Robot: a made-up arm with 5 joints.
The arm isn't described. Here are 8 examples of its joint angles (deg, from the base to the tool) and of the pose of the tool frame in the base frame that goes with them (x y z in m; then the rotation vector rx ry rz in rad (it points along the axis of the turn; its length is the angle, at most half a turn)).
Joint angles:
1: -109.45 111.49 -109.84 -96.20 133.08
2: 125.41 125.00 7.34 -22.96 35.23
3: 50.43 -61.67 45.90 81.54 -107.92
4: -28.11 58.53 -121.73 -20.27 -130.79
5: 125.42 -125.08 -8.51 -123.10 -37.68
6: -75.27 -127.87 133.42 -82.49 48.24
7: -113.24 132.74 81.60 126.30 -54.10
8: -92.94 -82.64 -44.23 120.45 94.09
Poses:
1: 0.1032 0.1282 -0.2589 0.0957 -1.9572 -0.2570
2: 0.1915 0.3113 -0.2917 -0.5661 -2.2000 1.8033
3: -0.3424 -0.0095 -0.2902 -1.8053 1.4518 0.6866
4: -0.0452 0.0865 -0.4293 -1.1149 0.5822 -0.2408
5: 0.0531 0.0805 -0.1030 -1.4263 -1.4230 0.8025
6: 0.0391 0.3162 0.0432 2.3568 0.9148 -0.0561
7: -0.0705 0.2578 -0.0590 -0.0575 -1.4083 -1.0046
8: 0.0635 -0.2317 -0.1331 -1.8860 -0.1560 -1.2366
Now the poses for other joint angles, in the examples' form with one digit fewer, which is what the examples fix.
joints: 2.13 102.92 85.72 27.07 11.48
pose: -0.294 -0.414 -0.324 -1.828 1.257 -0.880
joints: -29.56 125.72 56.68 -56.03 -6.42
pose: -0.257 -0.343 -0.264 -1.059 0.360 -1.572
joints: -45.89 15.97 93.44 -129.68 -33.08
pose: -0.023 0.071 -0.525 2.428 -0.011 -1.736
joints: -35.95 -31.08 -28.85 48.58 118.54
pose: 0.245 0.119 -0.188 -1.276 -2.126 -0.150
